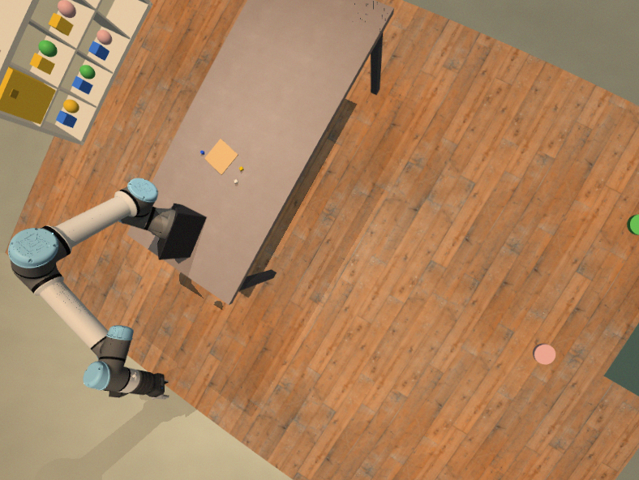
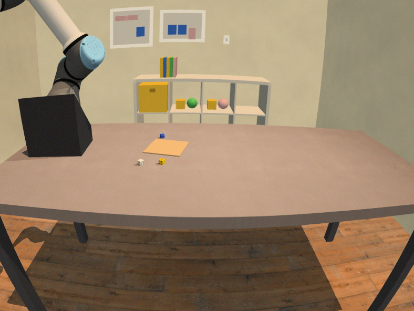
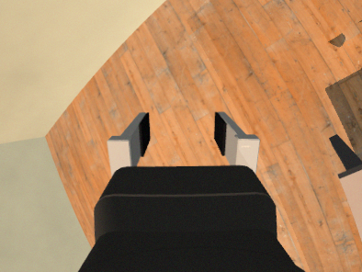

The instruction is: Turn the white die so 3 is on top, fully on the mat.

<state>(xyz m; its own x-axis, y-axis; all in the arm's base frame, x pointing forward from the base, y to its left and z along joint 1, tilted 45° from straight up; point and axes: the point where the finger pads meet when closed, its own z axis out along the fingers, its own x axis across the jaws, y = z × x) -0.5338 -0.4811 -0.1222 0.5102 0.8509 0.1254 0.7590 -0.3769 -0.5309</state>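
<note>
My gripper is now 850 mm short of the white die, 280 mm to the right of it and 430 mm above it. Also, from my hand: yellow die (920 mm ahead, 280 mm to the left, 430 mm below); mat (940 mm ahead, 420 mm to the left, 440 mm below); blue die (920 mm ahead, 530 mm to the left, 430 mm below).
</note>
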